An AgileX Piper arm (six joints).
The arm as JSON. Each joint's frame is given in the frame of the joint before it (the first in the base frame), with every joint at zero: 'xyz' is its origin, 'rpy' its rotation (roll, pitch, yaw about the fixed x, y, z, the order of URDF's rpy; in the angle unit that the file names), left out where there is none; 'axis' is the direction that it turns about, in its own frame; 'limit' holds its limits. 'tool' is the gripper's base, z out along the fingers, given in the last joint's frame.
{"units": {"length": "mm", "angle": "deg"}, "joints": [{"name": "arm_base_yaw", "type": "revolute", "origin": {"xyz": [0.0, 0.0, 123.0]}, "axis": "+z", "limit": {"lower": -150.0, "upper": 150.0}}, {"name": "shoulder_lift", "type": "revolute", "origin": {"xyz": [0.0, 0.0, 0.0]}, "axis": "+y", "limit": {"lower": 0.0, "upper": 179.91}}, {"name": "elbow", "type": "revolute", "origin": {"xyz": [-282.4, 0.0, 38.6]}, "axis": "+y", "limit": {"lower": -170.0, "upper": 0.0}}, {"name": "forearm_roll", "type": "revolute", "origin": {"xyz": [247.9, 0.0, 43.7]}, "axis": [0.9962, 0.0, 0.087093], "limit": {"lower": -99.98, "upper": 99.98}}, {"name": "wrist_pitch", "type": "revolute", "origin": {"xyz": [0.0, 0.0, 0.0]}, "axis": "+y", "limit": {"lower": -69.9, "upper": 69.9}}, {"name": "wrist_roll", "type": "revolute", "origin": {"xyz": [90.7, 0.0, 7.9]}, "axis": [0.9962, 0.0, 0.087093], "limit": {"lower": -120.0, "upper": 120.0}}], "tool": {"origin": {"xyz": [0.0, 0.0, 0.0], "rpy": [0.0, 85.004, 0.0]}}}
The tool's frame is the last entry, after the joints.
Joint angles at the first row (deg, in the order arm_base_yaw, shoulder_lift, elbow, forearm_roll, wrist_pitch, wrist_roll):
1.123 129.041 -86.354 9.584 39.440 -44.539
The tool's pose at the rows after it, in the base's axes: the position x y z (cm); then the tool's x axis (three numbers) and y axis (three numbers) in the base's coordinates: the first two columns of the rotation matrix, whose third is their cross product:
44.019 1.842 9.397 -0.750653 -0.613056 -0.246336 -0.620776 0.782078 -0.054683
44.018 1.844 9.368 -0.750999 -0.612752 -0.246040 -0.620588 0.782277 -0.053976
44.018 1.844 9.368 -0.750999 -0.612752 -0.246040 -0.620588 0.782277 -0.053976
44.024 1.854 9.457 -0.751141 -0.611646 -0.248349 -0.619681 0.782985 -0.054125
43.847 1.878 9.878 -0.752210 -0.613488 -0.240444 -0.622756 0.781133 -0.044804
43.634 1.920 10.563 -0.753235 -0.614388 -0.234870 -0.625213 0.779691 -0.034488
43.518 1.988 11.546 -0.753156 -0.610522 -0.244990 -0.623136 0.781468 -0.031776
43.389 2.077 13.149 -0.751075 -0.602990 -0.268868 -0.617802 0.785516 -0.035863
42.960 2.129 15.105 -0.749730 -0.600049 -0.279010 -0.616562 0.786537 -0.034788
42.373 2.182 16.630 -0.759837 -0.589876 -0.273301 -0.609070 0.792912 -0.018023
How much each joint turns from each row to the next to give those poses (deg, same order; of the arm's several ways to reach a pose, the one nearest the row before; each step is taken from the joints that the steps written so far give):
0.001 0.000 0.001 0.151 -0.001 0.000
-0.001 0.039 -0.003 0.027 0.002 -0.001
0.000 0.000 0.000 0.000 0.000 0.000
0.000 -0.115 0.002 0.096 -0.001 0.001
0.000 -0.606 0.000 0.000 1.327 -0.001
0.000 -0.960 -0.001 0.125 1.610 0.001
0.000 -1.321 0.002 0.476 0.957 -0.001
0.001 -2.134 0.000 0.671 0.866 0.103
0.000 -2.694 -0.001 0.107 2.237 0.402
0.000 -2.182 -0.001 0.030 2.932 1.102

